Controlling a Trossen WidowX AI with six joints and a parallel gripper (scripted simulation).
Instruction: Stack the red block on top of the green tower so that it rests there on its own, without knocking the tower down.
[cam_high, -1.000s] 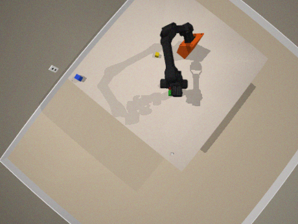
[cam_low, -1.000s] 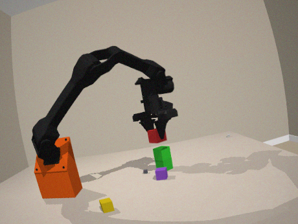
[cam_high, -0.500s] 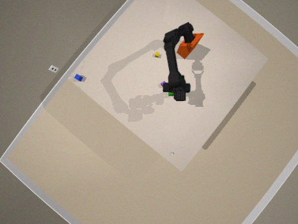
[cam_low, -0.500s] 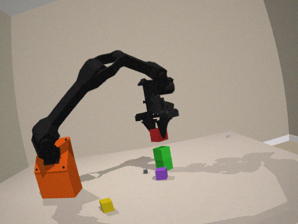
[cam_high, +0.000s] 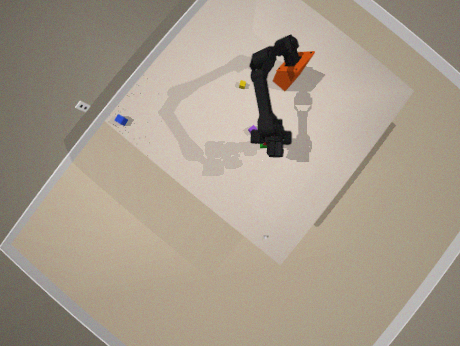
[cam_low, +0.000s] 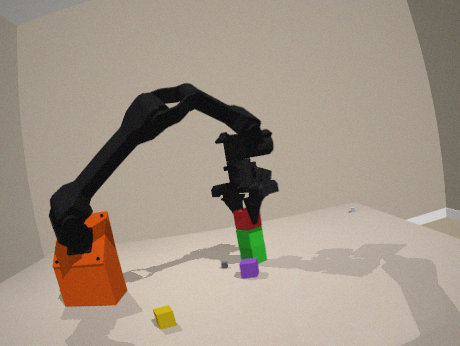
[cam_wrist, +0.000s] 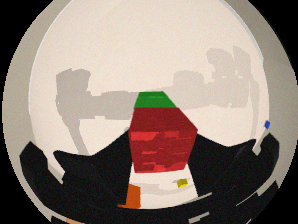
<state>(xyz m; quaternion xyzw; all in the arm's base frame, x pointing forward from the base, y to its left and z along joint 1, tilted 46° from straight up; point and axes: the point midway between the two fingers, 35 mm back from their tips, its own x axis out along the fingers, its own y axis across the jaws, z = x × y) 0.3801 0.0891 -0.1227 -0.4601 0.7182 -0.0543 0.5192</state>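
Right now my gripper tip is 1 cm below the red block. The rest, counted from my gripper tip: tiny grey piece 8 cm behind, 9 cm below; then purple cube 2 cm behind, 10 cm to the right, 8 cm below; then yellow cube 18 cm behind, 30 cm to the right, 9 cm below.
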